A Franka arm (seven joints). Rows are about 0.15 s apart.
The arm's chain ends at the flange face. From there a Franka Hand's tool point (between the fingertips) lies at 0.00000 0.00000 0.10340 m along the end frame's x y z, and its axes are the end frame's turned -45 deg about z.
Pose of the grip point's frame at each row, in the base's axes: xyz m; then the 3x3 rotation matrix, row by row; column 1 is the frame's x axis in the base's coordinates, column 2 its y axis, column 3 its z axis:
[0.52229 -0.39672 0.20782], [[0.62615 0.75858 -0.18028], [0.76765 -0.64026 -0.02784], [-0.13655 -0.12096 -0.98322]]
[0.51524 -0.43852 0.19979], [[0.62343 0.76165 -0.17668], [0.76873 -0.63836 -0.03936], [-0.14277 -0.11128 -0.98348]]
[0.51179 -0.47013 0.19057], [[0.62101 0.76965 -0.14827], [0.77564 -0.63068 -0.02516], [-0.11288 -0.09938 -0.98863]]
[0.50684 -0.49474 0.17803], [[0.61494 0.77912 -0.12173], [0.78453 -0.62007 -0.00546], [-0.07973 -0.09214 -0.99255]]
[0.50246 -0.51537 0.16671], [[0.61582 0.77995 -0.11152], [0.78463 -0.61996 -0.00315], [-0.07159 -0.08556 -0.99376]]
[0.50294 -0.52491 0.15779], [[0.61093 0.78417 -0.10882], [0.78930 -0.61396 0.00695], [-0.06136 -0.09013 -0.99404]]
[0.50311 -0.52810 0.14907], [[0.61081 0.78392 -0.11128], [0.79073 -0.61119 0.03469], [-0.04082 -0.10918 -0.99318]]
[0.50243 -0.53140 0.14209], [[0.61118 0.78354 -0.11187], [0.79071 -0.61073 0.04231], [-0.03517 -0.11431 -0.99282]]
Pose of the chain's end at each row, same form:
[0.54093 -0.39384 0.30948], [[0.97915 0.09364 -0.18028], [0.09008 -0.99554 -0.02784], [-0.18209 0.01102 -0.98322]]
[0.53351 -0.43445 0.30148], [[0.97940 0.09774 -0.17668], [0.09219 -0.99496 -0.03936], [-0.17964 0.02227 -0.98348]]
[0.52712 -0.46753 0.29279], [[0.98335 0.10510 -0.14827], [0.10250 -0.99442 -0.02516], [-0.15009 0.00955 -0.98863]]
[0.51943 -0.49418 0.28066], [[0.98575 0.11609 -0.12173], [0.11629 -0.99320 -0.00546], [-0.12153 -0.00878 -0.99255]]
[0.51399 -0.51504 0.26946], [[0.98696 0.11606 -0.11152], [0.11644 -0.99320 -0.00315], [-0.11112 -0.00988 -0.99376]]
[0.51419 -0.52563 0.26057], [[0.98648 0.12250 -0.10882], [0.12398 -0.99225 0.00695], [-0.10712 -0.02034 -0.99404]]
[0.51462 -0.53169 0.25176], [[0.98622 0.12241 -0.11128], [0.12695 -0.99131 0.03469], [-0.10607 -0.04834 -0.99318]]
[0.51400 -0.53577 0.24475], [[0.98622 0.12188 -0.11187], [0.12727 -0.99097 0.04231], [-0.10570 -0.05596 -0.99282]]

